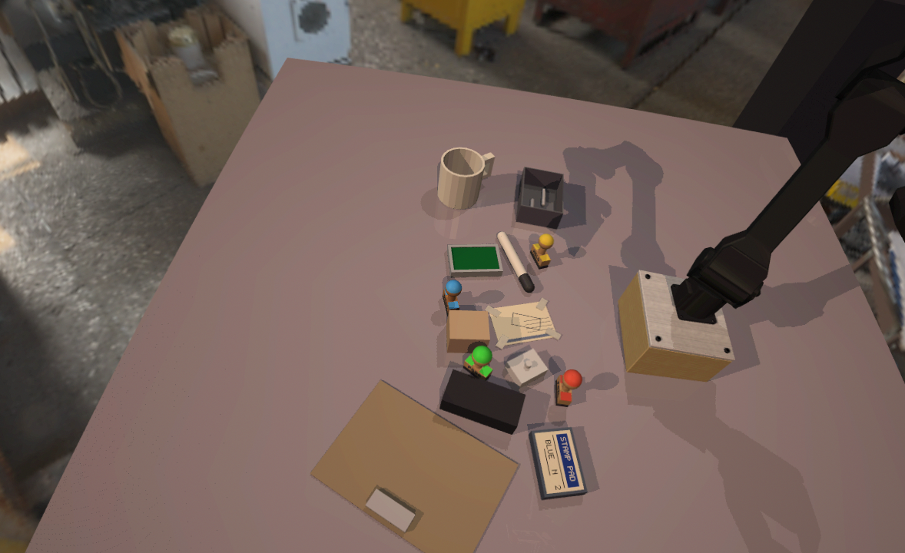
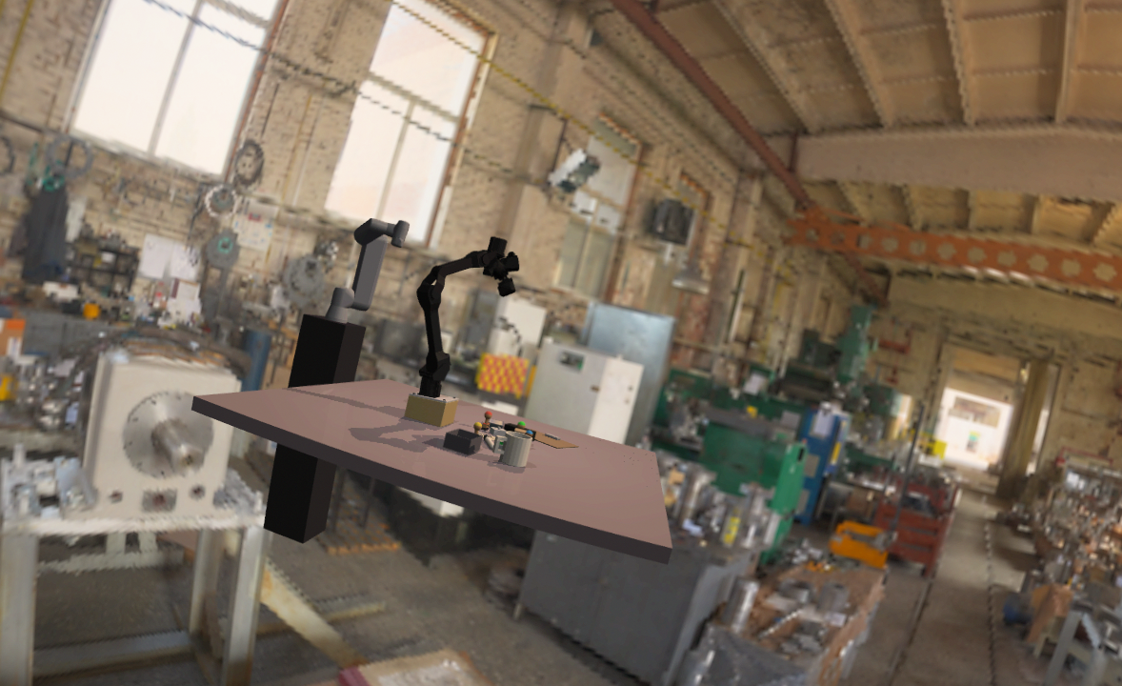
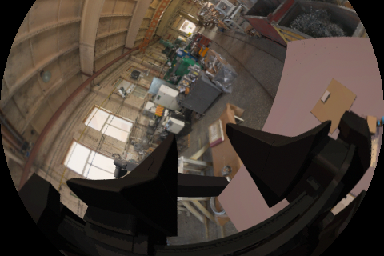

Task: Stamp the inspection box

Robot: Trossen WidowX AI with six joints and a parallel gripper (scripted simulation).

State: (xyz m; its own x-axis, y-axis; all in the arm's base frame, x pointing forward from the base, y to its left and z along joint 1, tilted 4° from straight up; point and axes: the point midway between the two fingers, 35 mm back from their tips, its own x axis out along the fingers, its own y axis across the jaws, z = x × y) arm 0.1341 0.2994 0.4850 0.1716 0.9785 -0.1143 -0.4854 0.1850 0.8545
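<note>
Now: gripper tip 22 cm short of the green-knobbed PASS stamp, 23 cm to the left of it and 55 cm above it. Round my gripper tip: stamp pad tin (11 cm ahead, 10 cm to the right, 56 cm below); red-knobbed stamp (9 cm ahead, 21 cm to the right, 55 cm below); black square pad (22 cm ahead, 18 cm to the right, 56 cm below).
</note>
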